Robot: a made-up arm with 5 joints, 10 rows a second.
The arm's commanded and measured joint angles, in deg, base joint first. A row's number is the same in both.
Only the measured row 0 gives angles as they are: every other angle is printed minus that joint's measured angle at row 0.
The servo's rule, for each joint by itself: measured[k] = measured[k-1] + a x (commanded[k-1-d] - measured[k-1]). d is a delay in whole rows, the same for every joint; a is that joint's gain. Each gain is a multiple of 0.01, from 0.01 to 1. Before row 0 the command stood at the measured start. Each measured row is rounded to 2 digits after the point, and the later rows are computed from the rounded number. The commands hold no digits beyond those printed.
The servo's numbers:
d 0
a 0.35 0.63 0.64 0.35 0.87
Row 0, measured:
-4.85 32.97 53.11 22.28 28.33
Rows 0 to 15, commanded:
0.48 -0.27 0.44 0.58 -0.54
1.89 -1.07 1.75 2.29 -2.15
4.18 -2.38 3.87 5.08 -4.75
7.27 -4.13 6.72 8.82 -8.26
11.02 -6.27 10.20 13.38 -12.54
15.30 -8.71 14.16 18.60 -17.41
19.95 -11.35 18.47 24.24 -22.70
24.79 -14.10 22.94 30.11 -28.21
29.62 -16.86 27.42 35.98 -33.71
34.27 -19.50 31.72 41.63 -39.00
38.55 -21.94 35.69 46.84 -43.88
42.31 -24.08 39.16 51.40 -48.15
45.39 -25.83 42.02 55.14 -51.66
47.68 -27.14 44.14 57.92 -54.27
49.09 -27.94 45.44 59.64 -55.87
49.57 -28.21 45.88 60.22 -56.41
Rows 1 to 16, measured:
0.17 -0.17 0.28 0.20 -0.47
0.77 -0.74 1.22 0.93 -1.93
1.96 -1.77 2.92 2.38 -4.38
3.82 -3.26 5.35 4.63 -7.76
6.34 -5.16 8.45 7.69 -11.92
9.48 -7.40 12.10 11.51 -16.70
13.14 -9.89 16.18 15.97 -21.92
17.22 -12.54 20.51 20.92 -27.39
21.56 -15.26 24.93 26.19 -32.89
26.01 -17.93 29.28 31.59 -38.21
30.40 -20.46 33.38 36.93 -43.14
34.57 -22.74 37.08 41.99 -47.50
38.36 -24.69 40.24 46.59 -51.12
41.62 -26.23 42.74 50.56 -53.86
44.23 -27.31 44.47 53.74 -55.61
46.10 -27.88 45.37 56.01 -56.31

